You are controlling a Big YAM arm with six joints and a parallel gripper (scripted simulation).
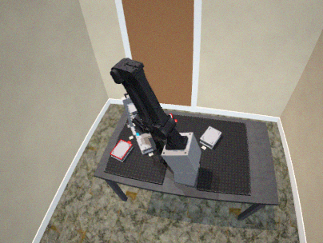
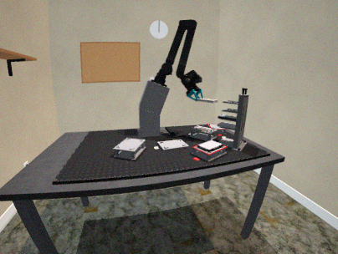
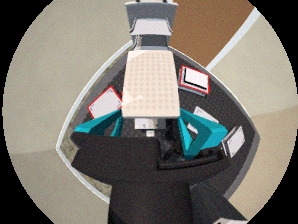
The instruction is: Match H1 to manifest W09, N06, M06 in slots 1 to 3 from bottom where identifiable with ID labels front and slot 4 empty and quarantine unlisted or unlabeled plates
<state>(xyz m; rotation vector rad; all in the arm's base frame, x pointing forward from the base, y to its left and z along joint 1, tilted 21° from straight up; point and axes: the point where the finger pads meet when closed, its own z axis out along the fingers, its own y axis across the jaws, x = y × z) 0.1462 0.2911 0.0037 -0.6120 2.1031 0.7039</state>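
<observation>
Right now my hand is 50 mm short of the white well plate and 40 mm to the right of it.
</observation>
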